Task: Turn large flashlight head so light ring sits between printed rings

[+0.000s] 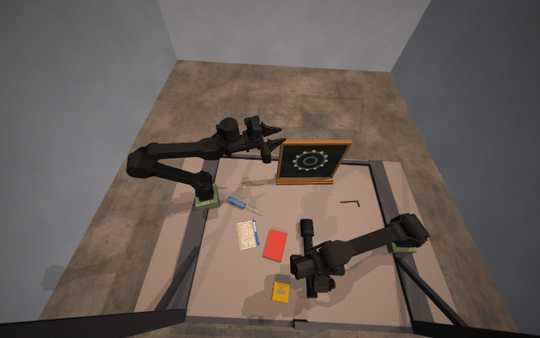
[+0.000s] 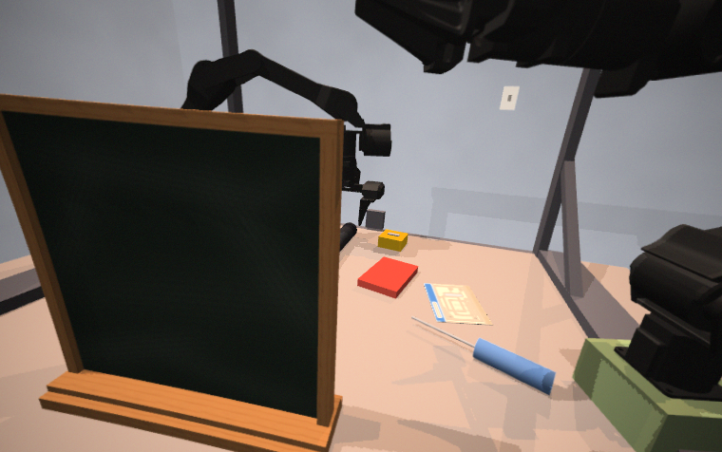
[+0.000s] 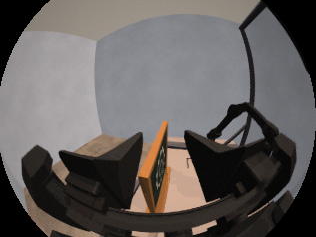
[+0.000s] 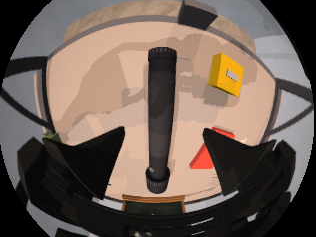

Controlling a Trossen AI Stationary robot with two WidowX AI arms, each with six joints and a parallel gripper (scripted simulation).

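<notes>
The yellow block lies 10 cm behind my right hand, 10 cm to the left of it and 8 cm below it. From my right hand the other things lie so: red block 7 cm ahead, 15 cm to the left, 10 cm below; printed card 9 cm ahead, 29 cm to the left, 10 cm below; blue screwdriver 21 cm ahead, 33 cm to the left, 9 cm below.
</notes>
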